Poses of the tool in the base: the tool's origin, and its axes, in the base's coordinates. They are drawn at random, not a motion.
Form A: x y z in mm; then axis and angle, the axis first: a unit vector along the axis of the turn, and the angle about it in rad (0 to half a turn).
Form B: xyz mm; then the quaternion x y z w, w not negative. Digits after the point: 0 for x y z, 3 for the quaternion.
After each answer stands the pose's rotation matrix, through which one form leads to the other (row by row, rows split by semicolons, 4 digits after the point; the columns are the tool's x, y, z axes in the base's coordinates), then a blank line. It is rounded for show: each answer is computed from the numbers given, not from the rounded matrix.
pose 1, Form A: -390 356 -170 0.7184 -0.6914 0.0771 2.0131
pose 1, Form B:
-390 356 -170 0.607 -0.584 0.065 0.535
0.3089 -0.7789 -0.5458; -0.6396 0.2546 -0.7254; 0.7039 0.5731 -0.4195

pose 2, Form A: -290 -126 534 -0.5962 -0.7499 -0.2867 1.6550
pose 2, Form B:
-290 -126 534 -0.439 -0.552 -0.211 0.677
0.3012 0.7704 -0.5619; 0.1990 0.5255 0.8272; 0.9325 -0.3610 0.0050

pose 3, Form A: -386 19 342 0.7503 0.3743 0.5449 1.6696
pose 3, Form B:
-386 19 342 0.556 0.277 0.404 0.671
0.5199 -0.2337 0.8217; 0.8508 0.0553 -0.5226; 0.0767 0.9707 0.2276

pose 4, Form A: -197 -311 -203 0.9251 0.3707 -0.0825 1.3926
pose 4, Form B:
-197 -311 -203 0.593 0.238 -0.053 0.767
0.8813 0.3633 0.3020; 0.2009 0.2903 -0.9356; -0.4276 0.8853 0.1829

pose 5, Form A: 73 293 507 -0.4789 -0.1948 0.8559 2.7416
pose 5, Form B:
73 293 507 -0.469 -0.191 0.839 0.199
-0.4804 -0.1541 -0.8634; 0.5126 -0.8482 -0.1338; -0.7117 -0.5068 0.4864

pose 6, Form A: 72 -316 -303 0.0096 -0.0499 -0.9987 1.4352
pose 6, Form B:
72 -316 -303 0.006 -0.033 -0.657 0.753
0.1353 0.9891 -0.0577; -0.9900 0.1373 0.0336; 0.0412 0.0526 0.9978

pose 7, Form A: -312 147 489 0.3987 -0.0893 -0.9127 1.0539
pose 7, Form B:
-312 147 489 0.201 -0.045 -0.459 0.864
0.5746 0.7755 -0.2617; -0.8115 0.4982 -0.3054; -0.1064 0.3878 0.9156

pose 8, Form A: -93 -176 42 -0.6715 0.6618 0.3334 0.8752
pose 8, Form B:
-93 -176 42 -0.285 0.280 0.141 0.906
0.8028 -0.4155 0.4276; 0.0963 0.7981 0.5947; -0.5884 -0.4362 0.6808

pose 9, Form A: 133 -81 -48 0.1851 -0.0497 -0.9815 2.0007
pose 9, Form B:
133 -81 -48 0.156 -0.042 -0.826 0.540
-0.3682 0.8791 -0.3026; -0.9052 -0.4133 -0.0991; -0.2122 0.2374 0.9480

